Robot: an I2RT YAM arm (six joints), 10 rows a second.
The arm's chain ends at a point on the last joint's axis. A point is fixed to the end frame.
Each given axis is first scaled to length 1.
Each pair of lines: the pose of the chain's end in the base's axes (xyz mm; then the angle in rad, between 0 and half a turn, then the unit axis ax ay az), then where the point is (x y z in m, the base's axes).
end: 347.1, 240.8, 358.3, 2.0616, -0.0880, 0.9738, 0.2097
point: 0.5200 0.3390 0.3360
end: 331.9, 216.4, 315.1, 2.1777, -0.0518, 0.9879, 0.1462
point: 0.5080 0.2962 0.2635
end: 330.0, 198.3, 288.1, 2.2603, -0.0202, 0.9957, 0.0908
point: 0.5064 0.2589 0.2157
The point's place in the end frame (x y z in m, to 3 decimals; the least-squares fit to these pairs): -0.054 0.032 0.190
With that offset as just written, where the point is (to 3 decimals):
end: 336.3, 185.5, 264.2, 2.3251, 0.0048, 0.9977, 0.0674
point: 0.510 0.235 0.179
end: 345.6, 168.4, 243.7, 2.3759, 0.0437, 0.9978, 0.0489
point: 0.518 0.204 0.148
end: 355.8, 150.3, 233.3, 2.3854, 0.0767, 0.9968, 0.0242
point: 0.529 0.172 0.135
